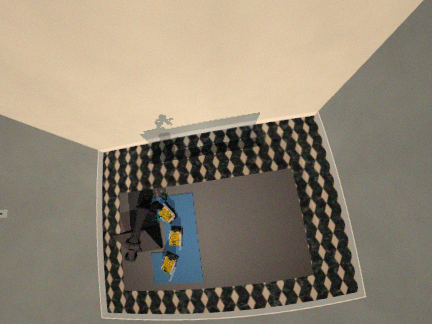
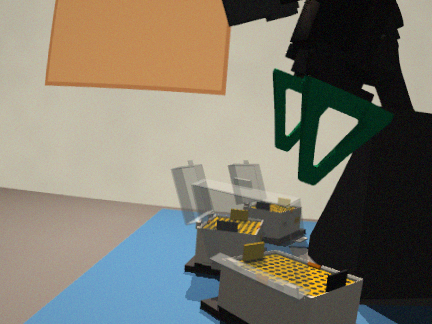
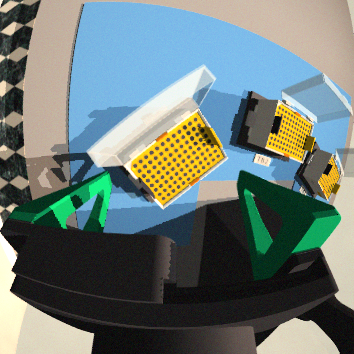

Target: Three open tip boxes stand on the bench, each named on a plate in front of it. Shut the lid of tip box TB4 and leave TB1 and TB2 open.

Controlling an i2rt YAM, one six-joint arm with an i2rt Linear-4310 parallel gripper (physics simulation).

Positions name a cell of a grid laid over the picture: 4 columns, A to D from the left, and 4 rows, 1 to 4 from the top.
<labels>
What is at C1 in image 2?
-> The gripper.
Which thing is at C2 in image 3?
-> A tip box.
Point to a yellow rack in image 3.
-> B2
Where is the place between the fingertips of the gripper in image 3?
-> B3
</labels>
